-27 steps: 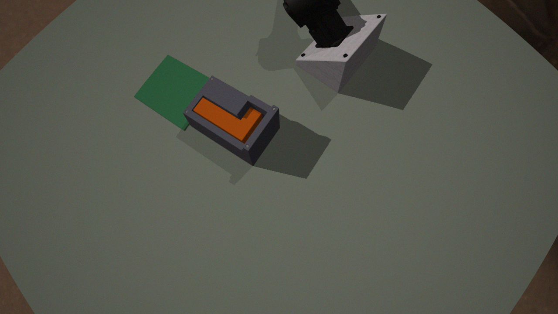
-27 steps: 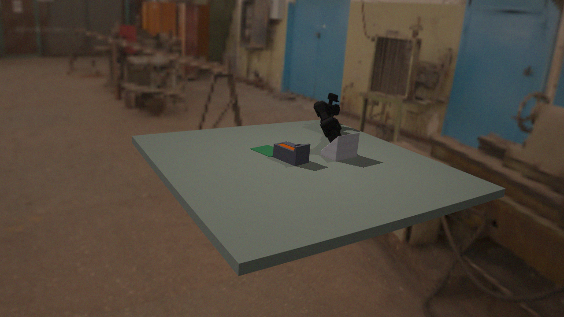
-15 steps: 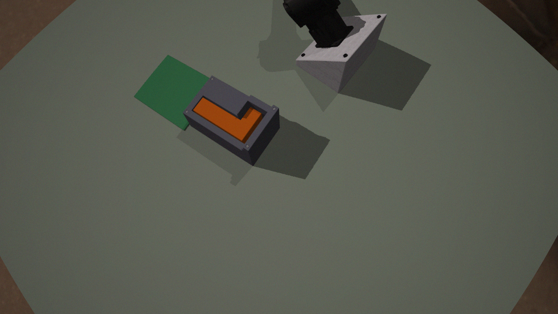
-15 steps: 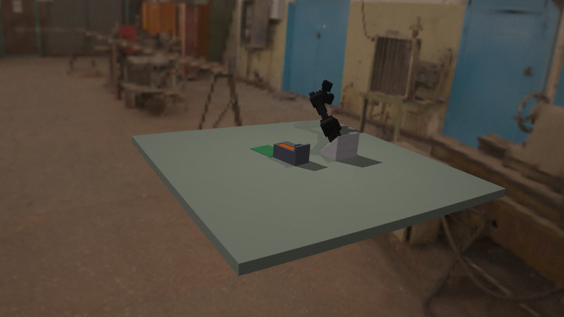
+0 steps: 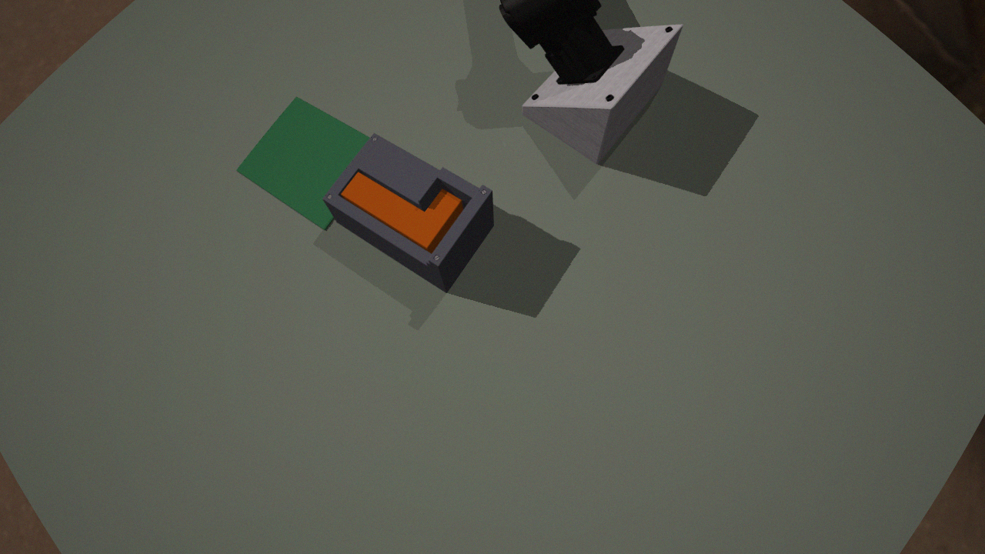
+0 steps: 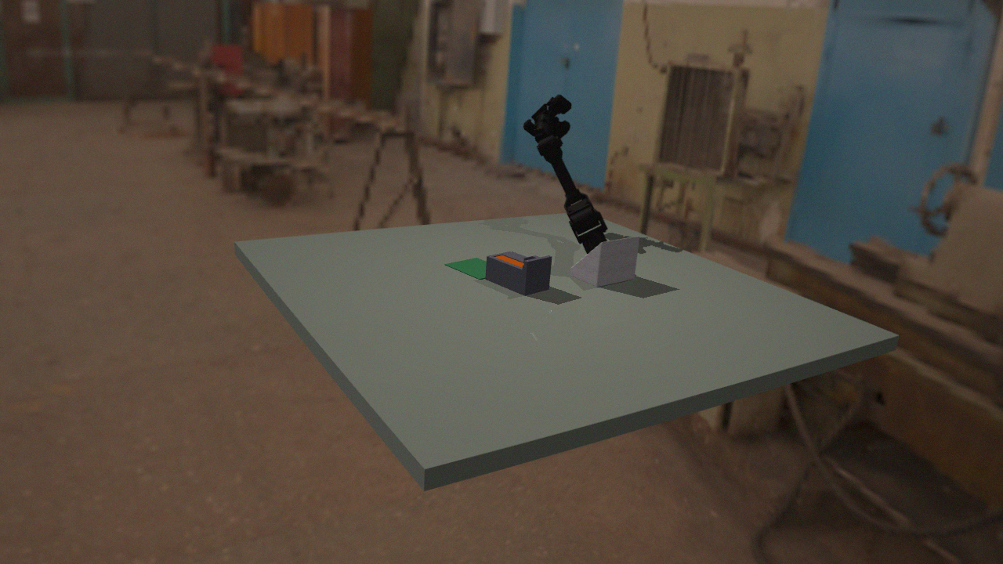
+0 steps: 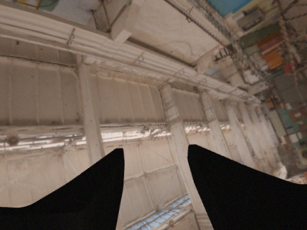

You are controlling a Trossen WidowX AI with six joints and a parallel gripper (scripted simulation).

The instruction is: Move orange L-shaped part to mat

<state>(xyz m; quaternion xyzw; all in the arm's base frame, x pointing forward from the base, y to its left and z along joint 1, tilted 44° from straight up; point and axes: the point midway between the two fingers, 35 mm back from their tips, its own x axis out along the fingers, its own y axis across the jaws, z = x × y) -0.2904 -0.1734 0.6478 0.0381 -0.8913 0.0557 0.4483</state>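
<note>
Right now the orange L-shaped part is 570 mm ahead of my gripper tip, 540 mm to the left of it and 370 mm below it. Round my gripper tip: green mat 580 mm ahead, 380 mm to the left, 430 mm below.
</note>
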